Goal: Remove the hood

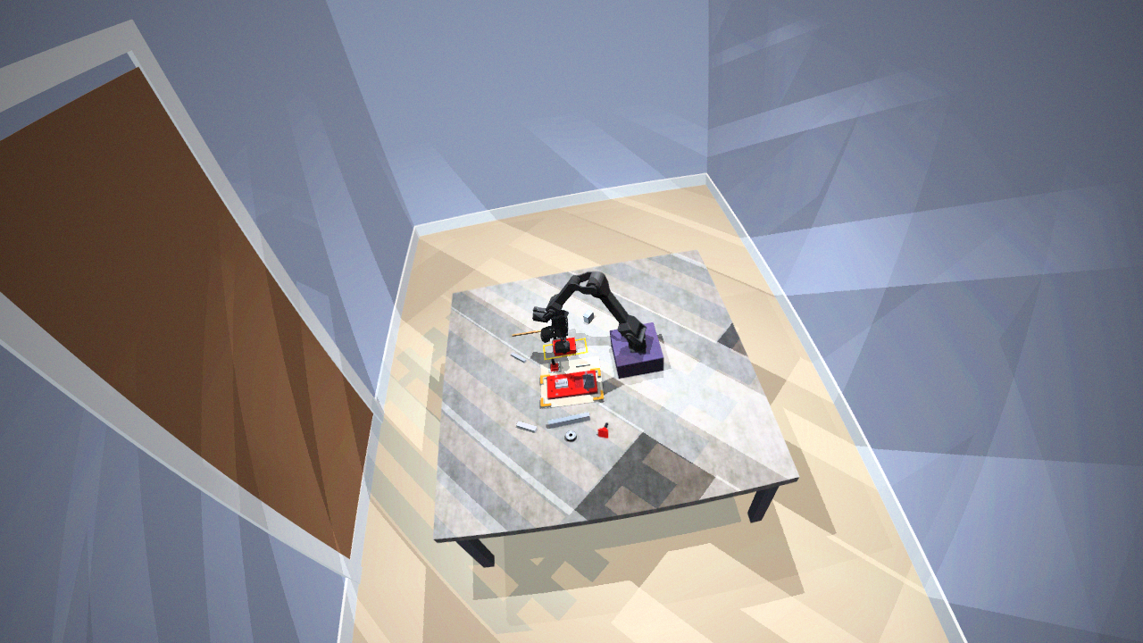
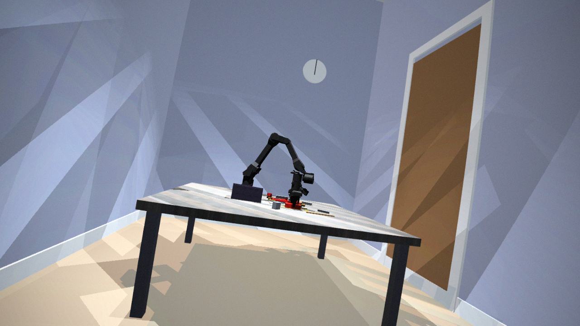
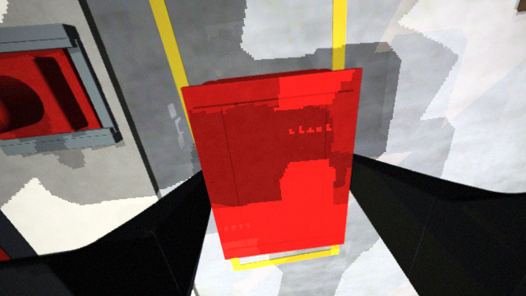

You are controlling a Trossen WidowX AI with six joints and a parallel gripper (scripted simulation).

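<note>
Right now the red hood is right at my gripper tip.
</note>
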